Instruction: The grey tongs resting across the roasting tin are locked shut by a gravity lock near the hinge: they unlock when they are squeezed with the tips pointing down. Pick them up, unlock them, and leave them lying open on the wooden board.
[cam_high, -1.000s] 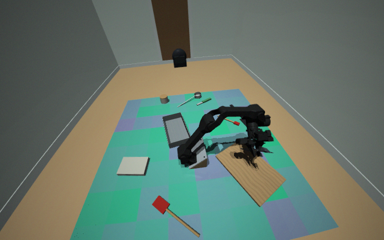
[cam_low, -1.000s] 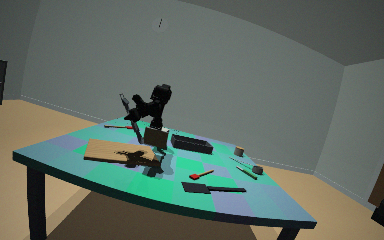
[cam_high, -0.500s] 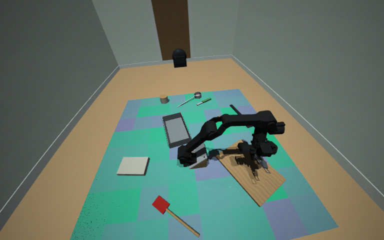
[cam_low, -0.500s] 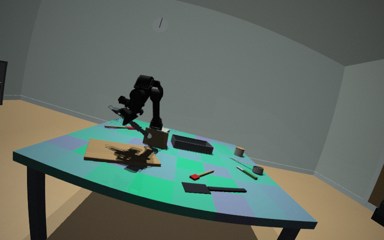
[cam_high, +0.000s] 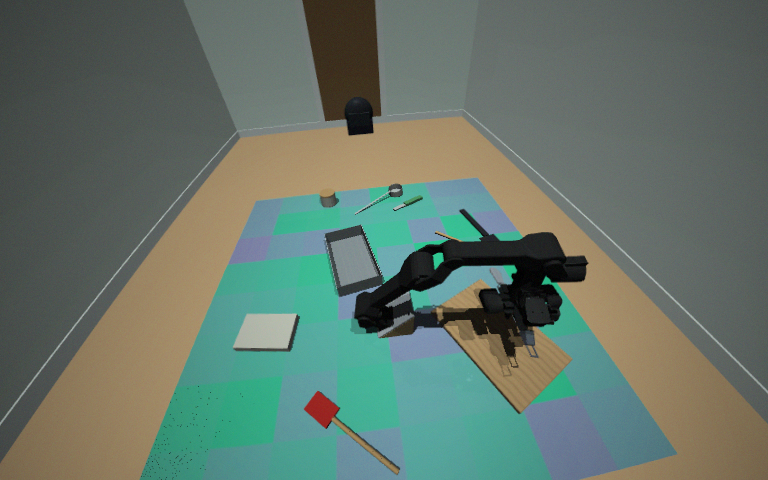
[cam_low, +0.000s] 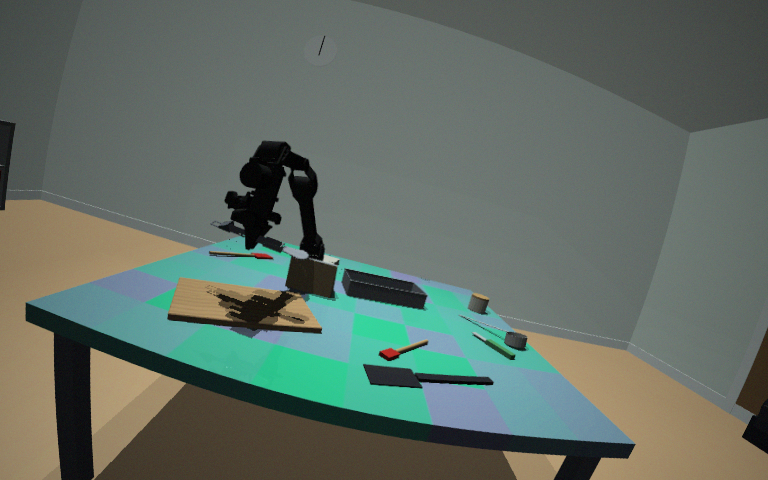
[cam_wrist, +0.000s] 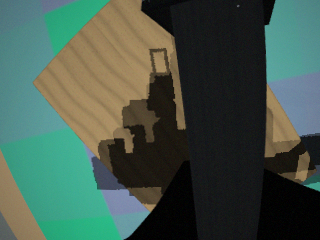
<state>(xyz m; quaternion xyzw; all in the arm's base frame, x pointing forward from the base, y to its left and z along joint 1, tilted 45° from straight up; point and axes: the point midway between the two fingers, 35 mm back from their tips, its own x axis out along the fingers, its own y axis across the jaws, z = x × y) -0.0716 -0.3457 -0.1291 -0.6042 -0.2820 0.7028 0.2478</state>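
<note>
Now: gripper tip 140 mm above the wooden board, 20 mm short of it and 10 mm to the left of it. Also, from my gripper tip: roasting tin 460 mm to the left, 370 mm ahead, 120 mm below; red spatula 460 mm to the left, 190 mm behind, 140 mm below; black turner 490 mm ahead, 150 mm below, 120 mm to the right.
</note>
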